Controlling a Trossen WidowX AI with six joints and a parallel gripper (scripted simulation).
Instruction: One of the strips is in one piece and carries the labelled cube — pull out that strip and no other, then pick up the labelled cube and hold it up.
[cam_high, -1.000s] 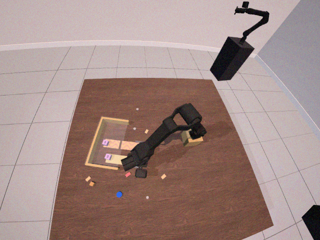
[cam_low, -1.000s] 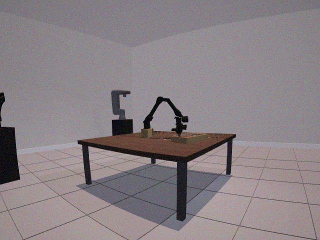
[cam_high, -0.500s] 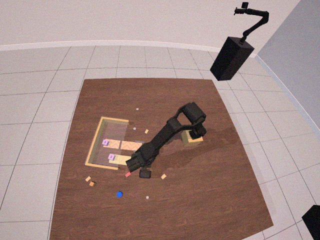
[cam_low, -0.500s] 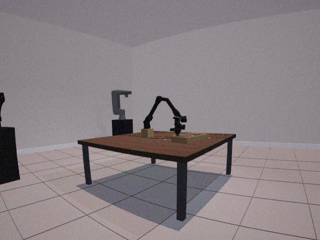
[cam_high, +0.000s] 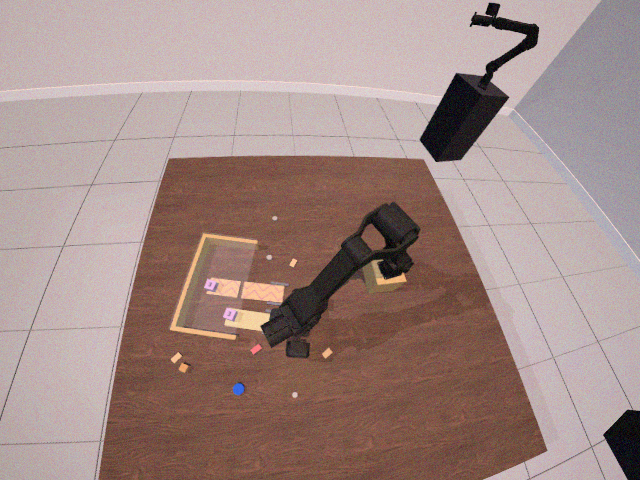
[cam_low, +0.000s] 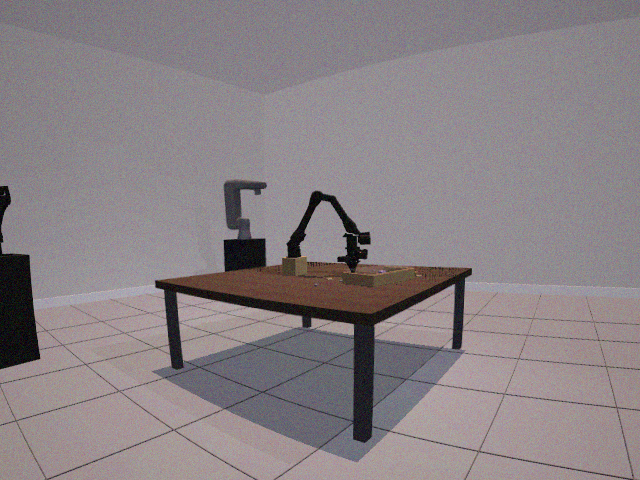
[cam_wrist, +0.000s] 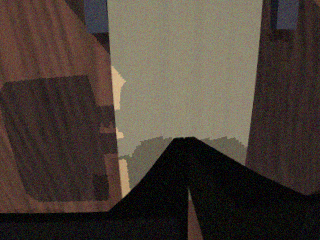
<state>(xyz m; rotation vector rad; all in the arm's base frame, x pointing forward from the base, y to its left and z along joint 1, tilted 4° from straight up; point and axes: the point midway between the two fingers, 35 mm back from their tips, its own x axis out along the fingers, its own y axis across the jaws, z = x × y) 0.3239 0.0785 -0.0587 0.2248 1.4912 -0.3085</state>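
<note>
My gripper tip is now 90 mm short of the plain strip and 40 mm to the left of it. From my gripper tip the other things lie so: pink-red block: 140 mm ahead, 30 mm to the left; blue disc: 210 mm ahead, 130 mm to the left.
</note>
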